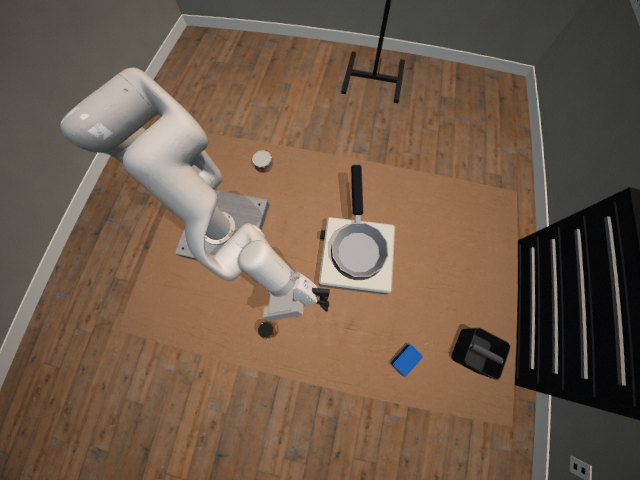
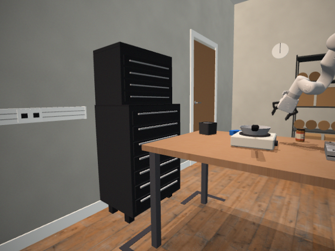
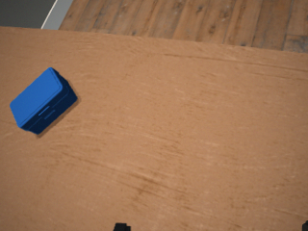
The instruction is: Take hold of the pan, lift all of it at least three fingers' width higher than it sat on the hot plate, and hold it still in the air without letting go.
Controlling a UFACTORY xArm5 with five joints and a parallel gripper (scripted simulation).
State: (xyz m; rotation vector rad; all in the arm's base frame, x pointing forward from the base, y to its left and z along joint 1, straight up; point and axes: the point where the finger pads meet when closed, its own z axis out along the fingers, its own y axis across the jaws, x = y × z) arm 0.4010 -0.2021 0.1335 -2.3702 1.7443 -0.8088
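Now: hand 28 cm to the right of the grey pan, 9 cm short of it and 7 cm above it. Round my hand: black bin (55 cm ahead, 13 cm below, 1 cm to the right); then blue block (33 cm ahead, 16 cm below, 8 cm to the right); then hot plate (22 cm to the left, 14 cm below, 9 cm ahead).
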